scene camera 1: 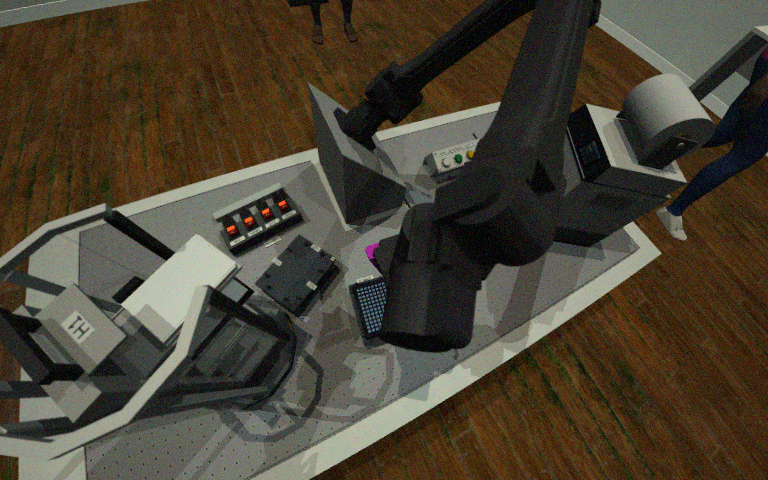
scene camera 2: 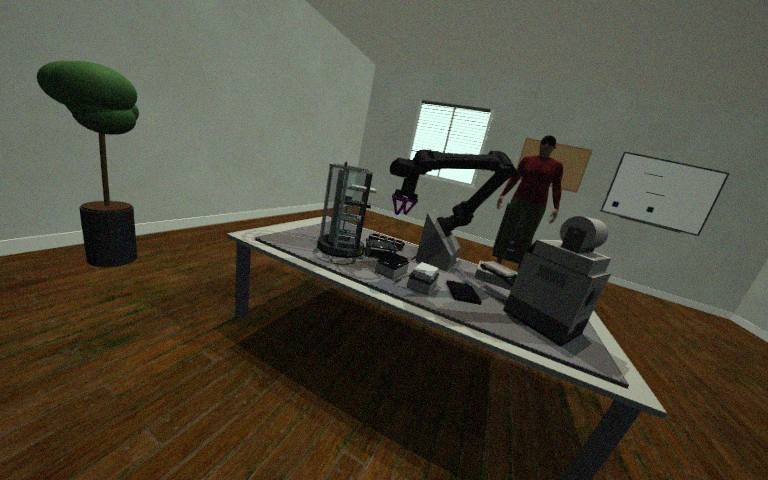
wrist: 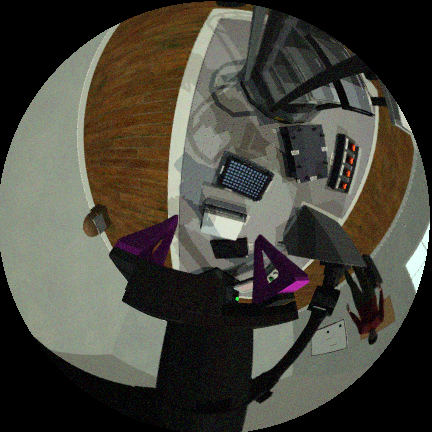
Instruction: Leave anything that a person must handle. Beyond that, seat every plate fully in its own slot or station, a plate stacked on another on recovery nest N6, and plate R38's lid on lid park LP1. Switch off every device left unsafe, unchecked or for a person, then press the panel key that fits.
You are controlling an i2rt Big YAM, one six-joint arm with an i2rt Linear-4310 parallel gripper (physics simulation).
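Places are measured from the arm's base along level axes (x back, y left, z down), in metres.
Pixels of known places: gripper, fingertip midpoint: point(scene camera 2: 400, 214) point(wrist: 218, 228); arm's base, link origin: point(scene camera 1: 353, 132) point(scene camera 2: 443, 227) point(wrist: 335, 262).
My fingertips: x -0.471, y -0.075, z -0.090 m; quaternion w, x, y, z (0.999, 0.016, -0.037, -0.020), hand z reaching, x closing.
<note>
Ahead of a thing's pixels: the offset from my fingertips to its top centre. "pt": to the spot under its first point.
My gripper point(scene camera 2: 404, 206) point(wrist: 218, 228) is open and empty, high above the table; the arm mostly hides it in scene camera 1. A blue-black well plate @(dy -0.004, dx +0.047, dz +0.217 m) point(scene camera 1: 370, 308) point(wrist: 246, 176) sits in a nest. Beside it stands a white-topped block @(dy +0.161, dx +0.035, dz +0.204 m) point(scene camera 2: 424, 270) point(wrist: 224, 223), then a flat black pad @(pt dy +0.332, dx +0.113, dz +0.272 m) point(scene camera 2: 463, 291) point(wrist: 229, 248). A dark station @(dy -0.160, dx +0.195, dz +0.210 m) point(scene camera 1: 299, 274) point(wrist: 306, 152) lies near a block of several orange switches @(pt dy -0.225, dx +0.383, dz +0.246 m) point(scene camera 1: 259, 219) point(wrist: 343, 162); their positions are unclear. The button panel @(dy +0.441, dx +0.438, dz +0.202 m) point(scene camera 1: 453, 159) shows white, green and yellow buttons; the arm covers part. Plate labels are unreadable.
A round caged tower @(dy -0.332, dx +0.068, dz -0.162 m) point(scene camera 1: 192, 325) point(scene camera 2: 325, 246) stands at one table end, with a white slab @(dy -0.279, dx +0.104, dz -0.057 m) point(scene camera 1: 181, 285) and an H1 block. A tall instrument with a roll @(dy +0.670, dx +0.154, dz -0.170 m) point(scene camera 1: 617, 209) point(scene camera 2: 552, 288) stands at the other end. The wedge arm mount point(scene camera 1: 362, 181) point(scene camera 2: 437, 246) point(wrist: 320, 235) stands between.
</note>
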